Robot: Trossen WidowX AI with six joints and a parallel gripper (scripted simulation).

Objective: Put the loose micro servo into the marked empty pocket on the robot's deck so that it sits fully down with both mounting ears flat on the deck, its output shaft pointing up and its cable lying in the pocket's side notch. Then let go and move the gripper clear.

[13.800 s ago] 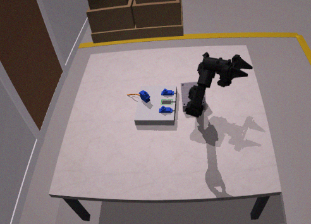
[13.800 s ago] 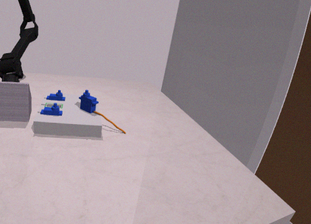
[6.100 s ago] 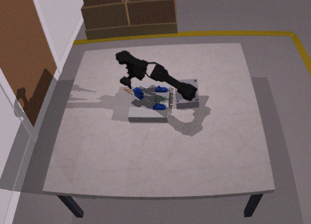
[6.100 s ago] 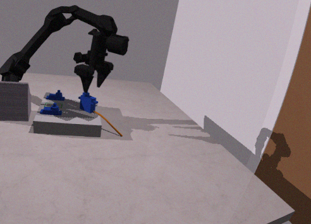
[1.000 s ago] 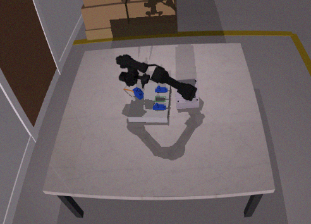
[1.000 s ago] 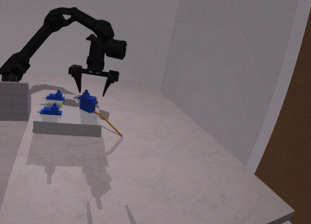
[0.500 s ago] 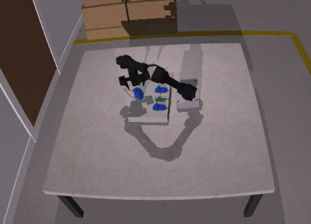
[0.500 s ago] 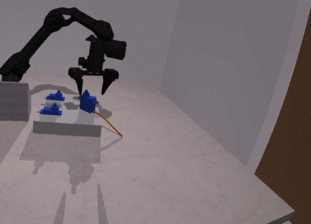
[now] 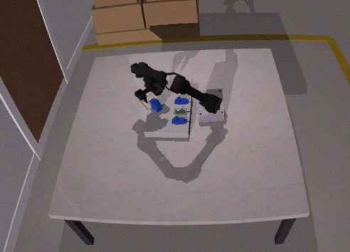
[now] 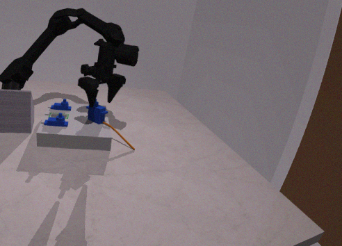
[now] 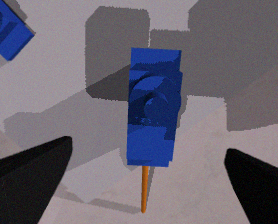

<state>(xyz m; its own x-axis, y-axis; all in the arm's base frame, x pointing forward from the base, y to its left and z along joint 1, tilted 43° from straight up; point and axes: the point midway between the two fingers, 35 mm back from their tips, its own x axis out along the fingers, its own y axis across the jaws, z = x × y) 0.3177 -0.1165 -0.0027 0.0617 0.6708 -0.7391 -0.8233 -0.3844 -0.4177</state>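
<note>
Now: gripper tip 30 mm past the grey deck, 40 mm to the right of it and 90 mm above it.
</note>
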